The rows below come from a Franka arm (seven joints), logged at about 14 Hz.
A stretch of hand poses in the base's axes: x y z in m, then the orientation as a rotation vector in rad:
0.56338, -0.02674, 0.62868, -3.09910, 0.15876, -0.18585
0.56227, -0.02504, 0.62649, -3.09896, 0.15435, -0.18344
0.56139, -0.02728, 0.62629, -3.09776, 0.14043, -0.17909
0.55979, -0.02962, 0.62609, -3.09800, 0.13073, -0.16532
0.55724, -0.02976, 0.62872, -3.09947, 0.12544, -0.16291
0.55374, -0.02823, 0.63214, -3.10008, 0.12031, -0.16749
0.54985, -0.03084, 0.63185, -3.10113, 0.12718, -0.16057
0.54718, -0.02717, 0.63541, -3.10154, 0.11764, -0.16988
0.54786, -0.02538, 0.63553, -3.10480, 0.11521, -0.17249
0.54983, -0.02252, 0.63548, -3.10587, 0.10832, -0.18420
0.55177, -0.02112, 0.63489, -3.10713, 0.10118, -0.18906
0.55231, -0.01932, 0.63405, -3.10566, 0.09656, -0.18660
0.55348, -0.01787, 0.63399, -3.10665, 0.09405, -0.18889
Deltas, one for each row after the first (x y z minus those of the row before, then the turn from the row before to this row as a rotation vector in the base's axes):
-0.00111, 0.00170, -0.00219, 0.00041, 0.00147, 0.00288
-0.00088, -0.00224, -0.00020, 0.00170, 0.00249, 0.00907
-0.00160, -0.00234, -0.00020, 0.00097, 0.00870, 0.00645
-0.00255, -0.00014, 0.00263, -0.00124, 0.00158, 0.00341
-0.00350, 0.00153, 0.00342, -0.00094, -0.00295, 0.00322
-0.00389, -0.00261, -0.00029, -0.00054, 0.00459, -0.00436
-0.00267, 0.00367, 0.00356, -0.00109, -0.00604, 0.00601
0.00068, 0.00179, 0.00012, -0.00345, -0.00146, 0.00143
0.00197, 0.00286, -0.00005, -0.00201, -0.00748, 0.00425
0.00194, 0.00140, -0.00059, -0.00168, -0.00309, 0.00448
0.00054, 0.00180, -0.00084, 0.00163, 0.00142, 0.00306
0.00117, 0.00145, -0.00006, -0.00119, -0.00142, 0.00154

